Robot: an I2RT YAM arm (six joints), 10 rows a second.
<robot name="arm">
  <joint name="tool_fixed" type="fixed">
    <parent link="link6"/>
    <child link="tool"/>
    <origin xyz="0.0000 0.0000 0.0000" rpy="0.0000 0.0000 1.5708"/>
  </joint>
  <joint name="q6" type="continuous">
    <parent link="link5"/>
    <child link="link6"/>
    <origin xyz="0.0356 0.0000 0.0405" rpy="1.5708 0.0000 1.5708"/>
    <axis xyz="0 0 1"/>
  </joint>
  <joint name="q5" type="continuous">
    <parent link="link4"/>
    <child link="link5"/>
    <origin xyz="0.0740 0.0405 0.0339" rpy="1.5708 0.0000 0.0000"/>
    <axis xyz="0 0 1"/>
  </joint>
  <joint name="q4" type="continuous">
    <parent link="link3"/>
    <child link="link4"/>
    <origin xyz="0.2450 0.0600 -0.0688" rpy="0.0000 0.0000 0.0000"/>
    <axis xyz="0 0 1"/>
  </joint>
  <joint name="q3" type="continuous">
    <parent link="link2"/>
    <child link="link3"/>
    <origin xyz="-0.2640 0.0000 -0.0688" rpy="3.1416 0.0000 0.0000"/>
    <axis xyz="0 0 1"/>
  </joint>
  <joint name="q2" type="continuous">
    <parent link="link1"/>
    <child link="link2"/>
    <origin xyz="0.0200 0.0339 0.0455" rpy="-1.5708 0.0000 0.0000"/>
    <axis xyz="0 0 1"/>
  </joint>
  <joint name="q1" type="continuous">
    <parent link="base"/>
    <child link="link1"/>
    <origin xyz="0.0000 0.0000 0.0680" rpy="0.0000 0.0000 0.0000"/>
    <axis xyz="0 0 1"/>
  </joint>
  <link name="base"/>
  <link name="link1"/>
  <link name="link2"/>
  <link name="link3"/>
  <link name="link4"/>
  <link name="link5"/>
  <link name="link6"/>
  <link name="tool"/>
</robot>
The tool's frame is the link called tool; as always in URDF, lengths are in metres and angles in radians. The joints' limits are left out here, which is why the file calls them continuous.
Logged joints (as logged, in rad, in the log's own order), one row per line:
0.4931, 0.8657, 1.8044, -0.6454, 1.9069, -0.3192
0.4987, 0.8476, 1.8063, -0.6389, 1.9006, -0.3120
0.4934, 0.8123, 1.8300, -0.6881, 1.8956, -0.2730
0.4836, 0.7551, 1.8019, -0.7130, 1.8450, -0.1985
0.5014, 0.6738, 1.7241, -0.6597, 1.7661, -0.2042
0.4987, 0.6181, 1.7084, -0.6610, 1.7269, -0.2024
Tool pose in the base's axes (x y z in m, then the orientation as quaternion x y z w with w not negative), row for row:
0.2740, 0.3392, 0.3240, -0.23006, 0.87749, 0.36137, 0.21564
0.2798, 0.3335, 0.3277, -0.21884, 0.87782, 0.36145, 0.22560
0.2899, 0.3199, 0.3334, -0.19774, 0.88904, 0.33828, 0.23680
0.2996, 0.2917, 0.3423, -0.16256, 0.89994, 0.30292, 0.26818
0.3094, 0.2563, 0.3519, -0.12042, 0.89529, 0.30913, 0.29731
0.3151, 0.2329, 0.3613, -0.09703, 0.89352, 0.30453, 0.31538
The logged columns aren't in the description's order. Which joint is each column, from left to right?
Columns, left to right: q6, q1, q3, q4, q2, q5.
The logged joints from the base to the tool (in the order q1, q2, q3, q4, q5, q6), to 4 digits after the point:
0.8657, 1.9069, 1.8044, -0.6454, -0.3192, 0.4931
0.8476, 1.9006, 1.8063, -0.6389, -0.3120, 0.4987
0.8123, 1.8956, 1.8300, -0.6881, -0.2730, 0.4934
0.7551, 1.8450, 1.8019, -0.7130, -0.1985, 0.4836
0.6738, 1.7661, 1.7241, -0.6597, -0.2042, 0.5014
0.6181, 1.7269, 1.7084, -0.6610, -0.2024, 0.4987

